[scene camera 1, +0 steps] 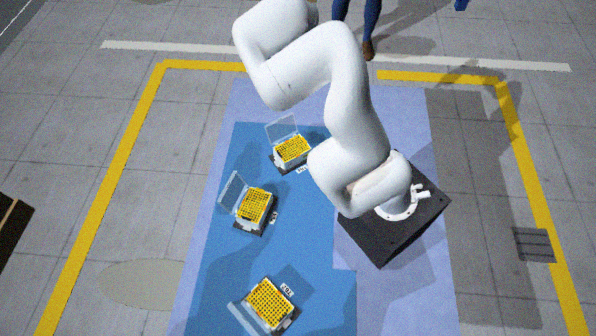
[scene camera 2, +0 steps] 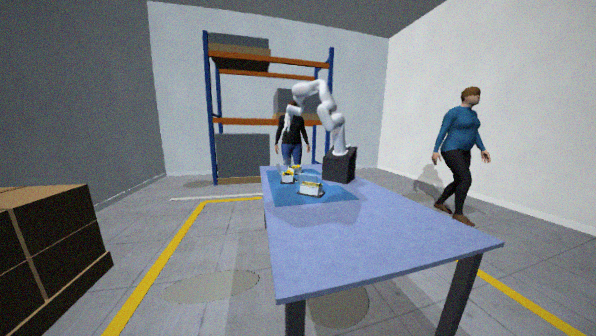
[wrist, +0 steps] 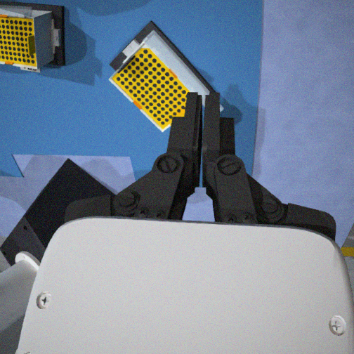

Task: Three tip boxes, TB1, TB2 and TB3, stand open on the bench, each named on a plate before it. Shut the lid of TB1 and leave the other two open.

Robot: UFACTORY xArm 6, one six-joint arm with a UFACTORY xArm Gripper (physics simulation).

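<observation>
TB1 (scene camera 1: 292, 150) (scene camera 2: 297, 168) (wrist: 152, 82) stands nearest the back of the mat, full of yellow tips. Its clear lid (scene camera 1: 281, 129) stands up open in scene camera 1. TB3 (scene camera 1: 254, 206) (scene camera 2: 287, 178) (wrist: 17, 42) has its clear lid (scene camera 1: 233, 193) raised. TB2 (scene camera 1: 270, 302) (scene camera 2: 311, 189) also has its lid (scene camera 1: 243, 317) open. My gripper (wrist: 203, 113) (scene camera 2: 285, 131) is shut and empty, high above the bench. In the wrist view its fingertips overlap the right corner of TB1. The arm hides the gripper in scene camera 1.
The boxes stand on a blue mat (scene camera 1: 305, 225) (scene camera 2: 335, 198) on the pale bench (scene camera 1: 400, 110) (scene camera 2: 400, 240) (wrist: 305, 100). The dark arm pedestal (scene camera 1: 375, 245) (scene camera 2: 337, 167) (wrist: 65, 195) stands beside the mat. One person stands behind the bench, another to its right.
</observation>
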